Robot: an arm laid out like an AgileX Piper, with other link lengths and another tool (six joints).
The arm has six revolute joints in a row. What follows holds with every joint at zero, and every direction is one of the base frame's.
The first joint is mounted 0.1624 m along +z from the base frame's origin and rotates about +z.
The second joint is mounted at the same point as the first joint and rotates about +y.
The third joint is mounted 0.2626 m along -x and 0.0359 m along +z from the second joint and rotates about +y.
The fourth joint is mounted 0.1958 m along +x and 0.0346 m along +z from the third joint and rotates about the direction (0.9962, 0, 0.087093).
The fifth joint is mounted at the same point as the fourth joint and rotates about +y.
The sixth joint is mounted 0.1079 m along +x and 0.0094 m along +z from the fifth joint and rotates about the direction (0.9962, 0, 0.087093).
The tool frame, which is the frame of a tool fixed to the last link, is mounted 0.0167 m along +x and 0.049 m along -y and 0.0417 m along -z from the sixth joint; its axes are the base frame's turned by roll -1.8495, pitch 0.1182 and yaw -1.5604 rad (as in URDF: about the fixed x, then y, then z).
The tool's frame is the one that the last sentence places.
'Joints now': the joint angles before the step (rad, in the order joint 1, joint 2, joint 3, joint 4, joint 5, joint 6). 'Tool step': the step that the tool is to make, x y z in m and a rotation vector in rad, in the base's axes. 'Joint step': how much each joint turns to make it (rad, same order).
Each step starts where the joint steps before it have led.
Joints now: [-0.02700, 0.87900, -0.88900, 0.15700, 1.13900, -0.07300]
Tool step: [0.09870, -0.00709, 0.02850, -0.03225, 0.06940, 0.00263]
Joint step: [-0.00001, 0.42901, -0.38402, -0.03300, 0.02401, -0.00201]
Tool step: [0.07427, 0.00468, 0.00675, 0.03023, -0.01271, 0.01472]
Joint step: [0.01001, 0.27798, -0.32095, 0.03000, 0.03097, 0.00200]
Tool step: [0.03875, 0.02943, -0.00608, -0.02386, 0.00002, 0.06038]
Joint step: [0.11699, 0.14899, -0.15899, -0.05099, 0.00400, 0.05900]
